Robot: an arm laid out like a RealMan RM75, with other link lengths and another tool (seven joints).
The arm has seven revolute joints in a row. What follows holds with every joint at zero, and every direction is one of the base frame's.
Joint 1 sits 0.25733 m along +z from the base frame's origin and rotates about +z.
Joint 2 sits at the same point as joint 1 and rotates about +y.
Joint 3 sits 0.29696 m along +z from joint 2 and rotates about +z.
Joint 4 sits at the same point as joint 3 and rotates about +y.
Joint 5 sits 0.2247 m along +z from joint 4 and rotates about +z.
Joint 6 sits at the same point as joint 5 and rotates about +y.
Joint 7 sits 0.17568 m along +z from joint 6 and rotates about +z.
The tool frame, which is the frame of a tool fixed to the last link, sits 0.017 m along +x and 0.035 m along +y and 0.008 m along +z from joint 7; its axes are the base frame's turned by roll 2.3, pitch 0 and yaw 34.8 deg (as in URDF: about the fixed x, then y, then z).
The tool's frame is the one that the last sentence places.
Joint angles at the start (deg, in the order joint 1, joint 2, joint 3, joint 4, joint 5, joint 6, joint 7): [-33.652, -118.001, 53.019, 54.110, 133.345, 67.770, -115.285]
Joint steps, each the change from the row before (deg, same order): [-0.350, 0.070, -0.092, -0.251, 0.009, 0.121, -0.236]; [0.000, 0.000, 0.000, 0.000, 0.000, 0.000, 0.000]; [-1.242, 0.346, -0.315, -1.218, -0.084, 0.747, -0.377]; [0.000, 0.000, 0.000, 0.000, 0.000, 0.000, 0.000]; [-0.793, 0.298, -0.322, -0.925, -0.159, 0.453, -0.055]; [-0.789, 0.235, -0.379, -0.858, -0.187, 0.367, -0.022]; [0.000, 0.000, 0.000, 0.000, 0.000, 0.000, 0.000]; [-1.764, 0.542, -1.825, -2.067, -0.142, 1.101, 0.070]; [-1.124, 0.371, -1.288, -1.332, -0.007, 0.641, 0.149]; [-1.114, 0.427, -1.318, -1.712, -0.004, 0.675, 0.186]
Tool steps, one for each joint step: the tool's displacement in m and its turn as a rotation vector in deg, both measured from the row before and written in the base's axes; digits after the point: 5 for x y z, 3 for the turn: [0.00170, 0.00118, -0.00011, -0.147, -0.202, 0.071]; [0.00000, 0.00000, 0.00000, 0.000, 0.000, 0.000]; [0.00525, 0.00260, -0.00123, -1.021, -0.683, 0.060]; [0.00000, 0.00000, 0.00000, 0.000, 0.000, 0.000]; [0.00283, 0.00174, -0.00020, -0.588, -0.480, 0.020]; [0.00327, 0.00198, -0.00016, -0.455, -0.535, -0.032]; [0.00000, 0.00000, 0.00000, 0.000, 0.000, 0.000]; [0.00569, 0.00438, 0.00182, -0.778, -1.543, 0.360]; [0.00346, 0.00298, 0.00162, -0.390, -0.939, 0.179]; [0.00256, 0.00216, 0.00071, -0.639, -1.058, 0.387]
